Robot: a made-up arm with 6 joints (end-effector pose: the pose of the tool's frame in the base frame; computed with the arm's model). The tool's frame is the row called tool. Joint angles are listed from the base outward.
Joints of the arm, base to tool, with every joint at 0 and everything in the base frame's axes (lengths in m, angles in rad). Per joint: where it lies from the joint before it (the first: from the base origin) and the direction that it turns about. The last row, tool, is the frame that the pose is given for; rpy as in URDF.
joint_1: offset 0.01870 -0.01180 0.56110 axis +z
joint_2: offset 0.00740 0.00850 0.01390 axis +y
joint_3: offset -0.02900 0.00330 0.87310 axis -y
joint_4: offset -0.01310 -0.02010 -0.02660 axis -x
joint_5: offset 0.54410 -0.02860 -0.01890 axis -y
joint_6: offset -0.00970 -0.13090 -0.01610 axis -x
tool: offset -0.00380 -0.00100 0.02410 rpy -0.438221 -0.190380 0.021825
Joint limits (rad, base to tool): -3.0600..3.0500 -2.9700..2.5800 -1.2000..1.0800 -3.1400..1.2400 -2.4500..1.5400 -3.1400..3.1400
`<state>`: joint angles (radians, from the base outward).
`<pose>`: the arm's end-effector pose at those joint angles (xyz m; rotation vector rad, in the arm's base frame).
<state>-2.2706 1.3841 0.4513 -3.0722 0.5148 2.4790</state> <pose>-0.6442 -1.0151 0.3460 1.4804 0.6153 -2.0861</pose>
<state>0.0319 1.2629 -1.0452 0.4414 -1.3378 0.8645</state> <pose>0.5198 -0.1348 0.4568 -0.0552 -1.9606 -1.7995</pose>
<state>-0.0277 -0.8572 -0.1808 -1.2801 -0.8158 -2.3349</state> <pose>-0.1378 -0.0356 1.2764 2.6252 1.0507 0.2938</pose>
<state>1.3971 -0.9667 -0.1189 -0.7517 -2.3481 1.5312</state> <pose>0.0750 -0.3139 1.3663 1.0746 0.9216 -2.3612</pose>
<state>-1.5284 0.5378 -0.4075 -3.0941 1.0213 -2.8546</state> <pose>0.2105 -0.7740 0.8973 0.7905 1.5341 -0.4404</pose>
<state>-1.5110 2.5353 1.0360 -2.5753 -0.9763 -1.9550</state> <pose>0.2027 -0.4613 -0.6340 -1.2767 0.9128 -0.2200</pose>
